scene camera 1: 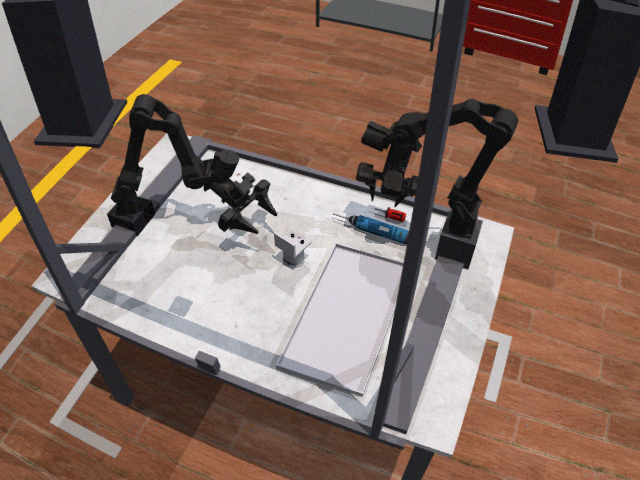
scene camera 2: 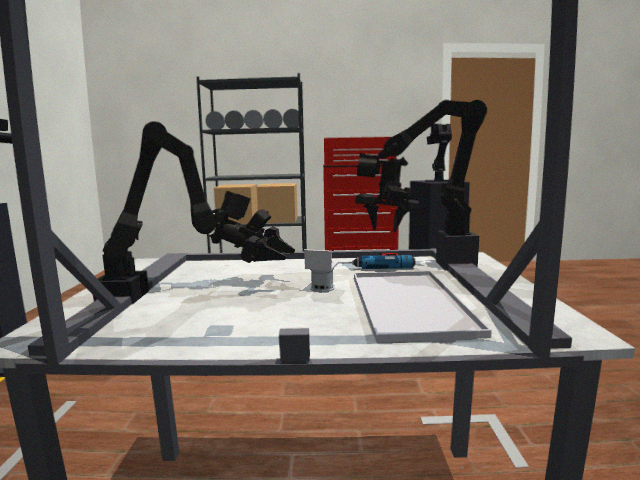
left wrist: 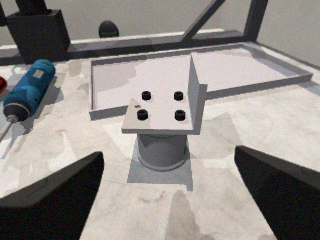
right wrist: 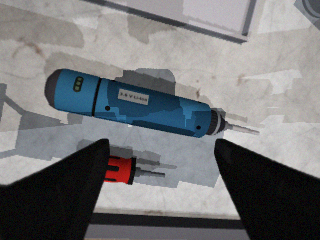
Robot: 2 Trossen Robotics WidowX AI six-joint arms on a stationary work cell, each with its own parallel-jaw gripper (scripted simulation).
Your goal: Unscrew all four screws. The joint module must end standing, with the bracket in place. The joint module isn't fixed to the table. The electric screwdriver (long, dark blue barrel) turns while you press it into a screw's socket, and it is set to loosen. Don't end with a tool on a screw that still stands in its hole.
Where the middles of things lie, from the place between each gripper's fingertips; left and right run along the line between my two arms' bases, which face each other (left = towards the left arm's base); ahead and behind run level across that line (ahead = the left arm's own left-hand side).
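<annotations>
Counting from my left hand, there is the joint module (left wrist: 158,152), 7 cm below it, 11 cm to the right of it and 5 cm behind it. The grey bracket (left wrist: 161,108) is 3 cm below that same left hand, 10 cm to the right and 5 cm behind, while the shallow tray (scene camera 1: 336,337) rests 9 cm below it, 27 cm to the right and 22 cm behind. Going by its middle, the joint module is nearer to my left hand than to my right hand.
My right hand (scene camera 1: 383,203) is 80 mm above the grey bracket, 240 mm to the right of it and 140 mm past it. From this right hand I find the joint module 120 mm below, 240 mm to the left and 130 mm behind, and the shallow tray is 140 mm below it, 300 mm behind and 70 mm to the left.
</annotations>
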